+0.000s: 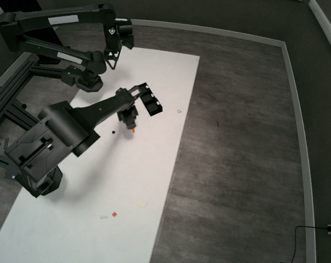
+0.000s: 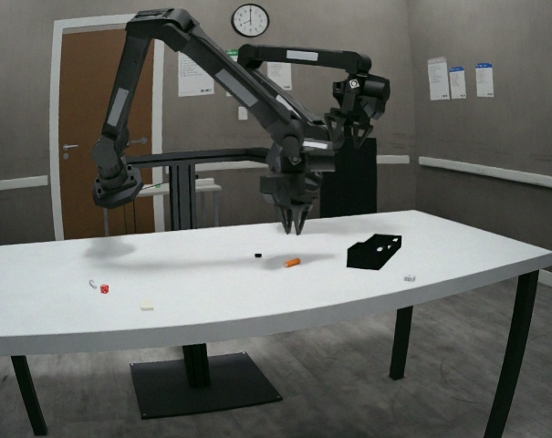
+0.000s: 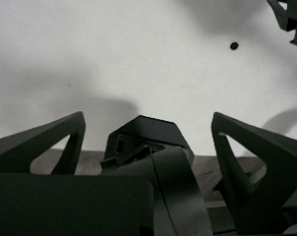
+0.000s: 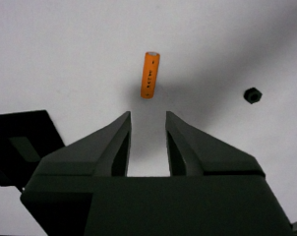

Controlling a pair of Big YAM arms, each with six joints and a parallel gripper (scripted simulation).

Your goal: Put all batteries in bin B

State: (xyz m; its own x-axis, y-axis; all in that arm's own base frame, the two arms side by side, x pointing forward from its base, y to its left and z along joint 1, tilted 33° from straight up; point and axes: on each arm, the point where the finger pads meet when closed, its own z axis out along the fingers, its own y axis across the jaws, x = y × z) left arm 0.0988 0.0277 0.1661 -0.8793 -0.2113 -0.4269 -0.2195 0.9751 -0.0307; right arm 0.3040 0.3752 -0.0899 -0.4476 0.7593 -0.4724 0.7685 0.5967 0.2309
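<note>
Now: right hand 8 cm above the orange battery. From my right hand the other things lie so: silver-white piece (25 cm ahead, 16 cm to the left, 8 cm below); black bin strip (4 cm ahead, 23 cm to the left, 6 cm below); black nut (11 cm behind, 4 cm to the right, 8 cm below).
</note>
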